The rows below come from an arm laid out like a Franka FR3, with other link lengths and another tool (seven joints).
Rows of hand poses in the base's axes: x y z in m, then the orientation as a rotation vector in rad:
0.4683 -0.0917 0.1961 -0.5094 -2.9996 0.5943
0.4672 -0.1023 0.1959 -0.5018 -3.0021 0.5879
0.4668 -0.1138 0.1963 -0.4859 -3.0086 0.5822
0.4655 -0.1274 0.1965 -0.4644 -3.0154 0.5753
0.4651 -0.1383 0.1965 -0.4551 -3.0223 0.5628
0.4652 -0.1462 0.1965 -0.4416 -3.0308 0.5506
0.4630 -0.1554 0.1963 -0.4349 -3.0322 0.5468
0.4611 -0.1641 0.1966 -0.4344 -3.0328 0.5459
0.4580 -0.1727 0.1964 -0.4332 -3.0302 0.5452
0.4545 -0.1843 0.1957 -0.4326 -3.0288 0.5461
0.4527 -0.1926 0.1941 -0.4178 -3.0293 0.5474
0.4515 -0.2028 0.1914 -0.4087 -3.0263 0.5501
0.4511 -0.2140 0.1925 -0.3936 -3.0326 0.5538
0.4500 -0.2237 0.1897 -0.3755 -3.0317 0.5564
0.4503 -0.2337 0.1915 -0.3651 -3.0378 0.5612
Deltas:
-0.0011 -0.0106 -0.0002 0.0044 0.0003 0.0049
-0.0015 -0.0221 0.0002 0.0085 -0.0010 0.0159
-0.0028 -0.0357 0.0004 0.0136 -0.0011 0.0303
-0.0032 -0.0466 0.0004 0.0219 -0.0043 0.0372
-0.0031 -0.0545 0.0004 0.0300 -0.0080 0.0471
-0.0053 -0.0637 0.0002 0.0327 -0.0074 0.0513
-0.0072 -0.0724 0.0005 0.0332 -0.0077 0.0518
-0.0103 -0.0810 0.0003 0.0339 -0.0049 0.0517
-0.0138 -0.0926 -0.0004 0.0334 -0.0035 0.0517
-0.0156 -0.1009 -0.0020 0.0330 -0.0003 0.0608
-0.0168 -0.1111 -0.0047 0.0317 0.0047 0.0656
-0.0172 -0.1223 -0.0036 0.0296 0.0022 0.0765
-0.0183 -0.1320 -0.0064 0.0286 0.0072 0.0873
-0.0180 -0.1420 -0.0046 0.0255 0.0036 0.0954

